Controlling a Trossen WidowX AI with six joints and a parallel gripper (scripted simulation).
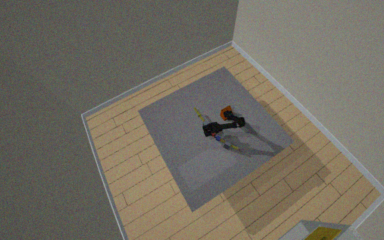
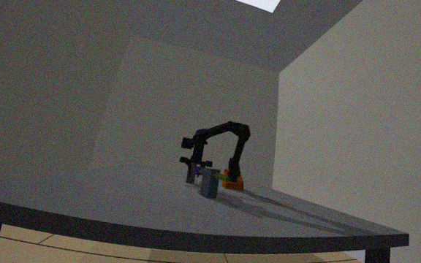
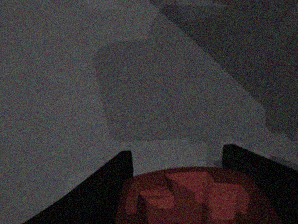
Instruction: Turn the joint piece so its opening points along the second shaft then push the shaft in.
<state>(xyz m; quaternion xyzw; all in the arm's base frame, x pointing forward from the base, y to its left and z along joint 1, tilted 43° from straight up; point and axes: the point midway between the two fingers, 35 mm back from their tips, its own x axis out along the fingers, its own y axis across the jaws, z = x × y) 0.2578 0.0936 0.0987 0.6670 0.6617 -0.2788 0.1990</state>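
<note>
The red joint piece is 4 cm above my gripper tip and 1 cm to the left of it.
</note>
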